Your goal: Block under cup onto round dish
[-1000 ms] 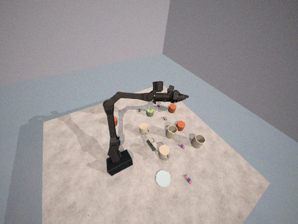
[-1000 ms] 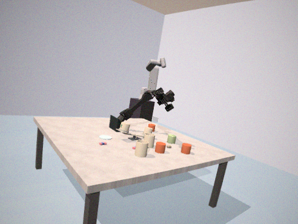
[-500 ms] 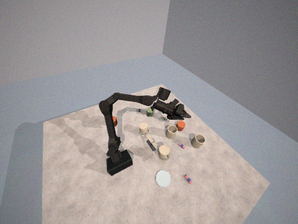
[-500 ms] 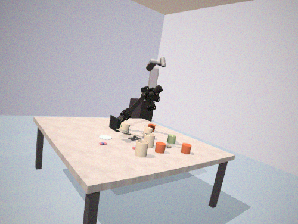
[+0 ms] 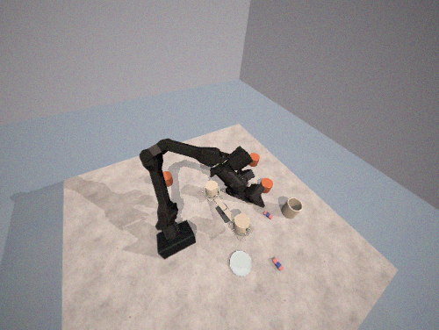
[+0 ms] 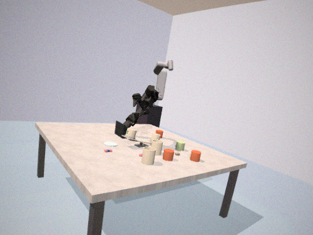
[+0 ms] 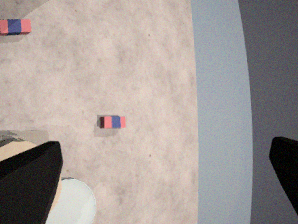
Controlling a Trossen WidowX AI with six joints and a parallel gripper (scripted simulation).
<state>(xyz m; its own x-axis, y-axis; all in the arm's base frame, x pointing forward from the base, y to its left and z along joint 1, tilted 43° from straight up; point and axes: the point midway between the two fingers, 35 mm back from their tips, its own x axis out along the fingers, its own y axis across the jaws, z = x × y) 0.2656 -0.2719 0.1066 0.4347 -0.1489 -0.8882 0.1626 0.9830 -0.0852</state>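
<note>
Right now the beige cup is 2 cm behind my gripper tip, 28 cm to the left of it and 22 cm below it. The rest, counted from my gripper tip: round pale dish 12 cm behind, 11 cm to the right, 27 cm below; green block 2 cm behind, 26 cm to the left, 24 cm below; balance 2 cm behind, 12 cm to the left, 24 cm below.
</note>
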